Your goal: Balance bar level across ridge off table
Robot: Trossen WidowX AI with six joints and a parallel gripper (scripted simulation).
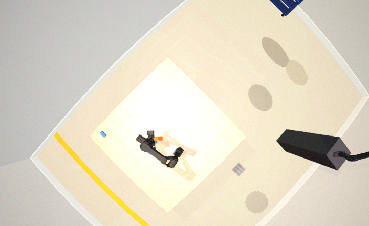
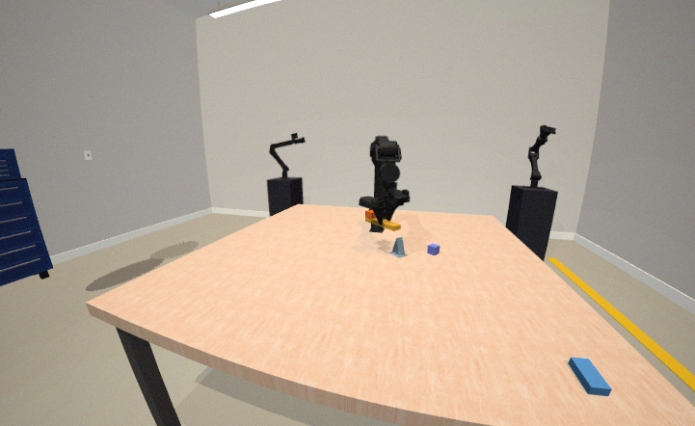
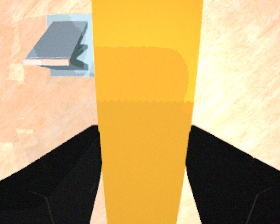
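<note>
Now: the small purple cube 18 cm to the left of my gripper tip, 11 cm below it and 7 cm behind it. Round my gripper tip: flat blue block 44 cm ahead, 43 cm to the left, 12 cm below; then yellow bar 3 cm to the right, 3 cm behind, 1 cm above.
</note>
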